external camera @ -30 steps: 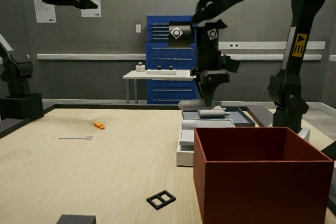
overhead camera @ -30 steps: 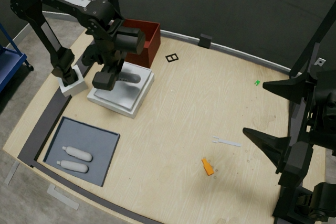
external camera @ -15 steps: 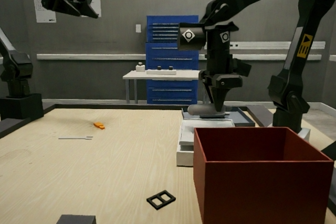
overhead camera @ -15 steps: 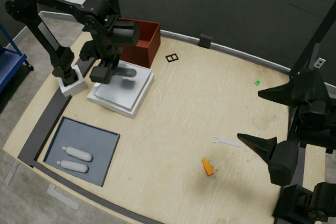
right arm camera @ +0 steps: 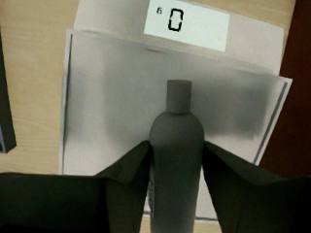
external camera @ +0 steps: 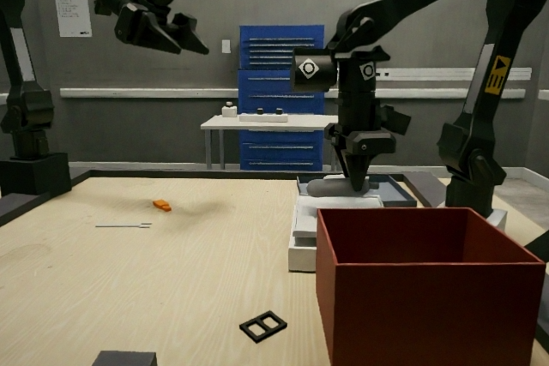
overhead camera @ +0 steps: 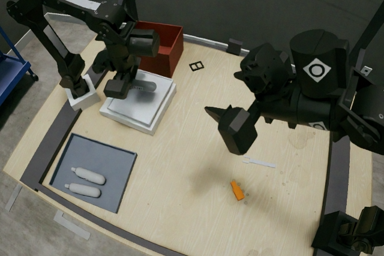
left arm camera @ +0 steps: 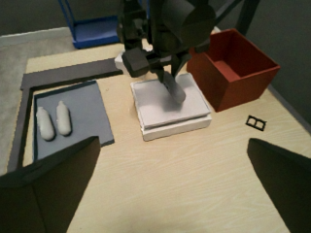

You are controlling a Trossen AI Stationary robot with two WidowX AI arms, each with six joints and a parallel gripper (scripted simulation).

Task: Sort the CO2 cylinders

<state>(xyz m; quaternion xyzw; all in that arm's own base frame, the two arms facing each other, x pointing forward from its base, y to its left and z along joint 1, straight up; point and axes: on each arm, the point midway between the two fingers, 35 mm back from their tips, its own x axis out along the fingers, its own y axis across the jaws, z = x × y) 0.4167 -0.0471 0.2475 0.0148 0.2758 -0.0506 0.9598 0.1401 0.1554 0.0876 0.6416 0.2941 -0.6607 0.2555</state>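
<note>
My right gripper is now 10 mm past the scale plate, 20 mm to the right of it and 90 mm above it. From my right hand the other things lie so: red scrap bin: 190 mm behind, 80 mm to the right, 110 mm below; then black frame piece: 240 mm behind, 80 mm to the left, 140 mm below; then scale: 10 mm behind, 10 mm to the left, 100 mm below.
</note>
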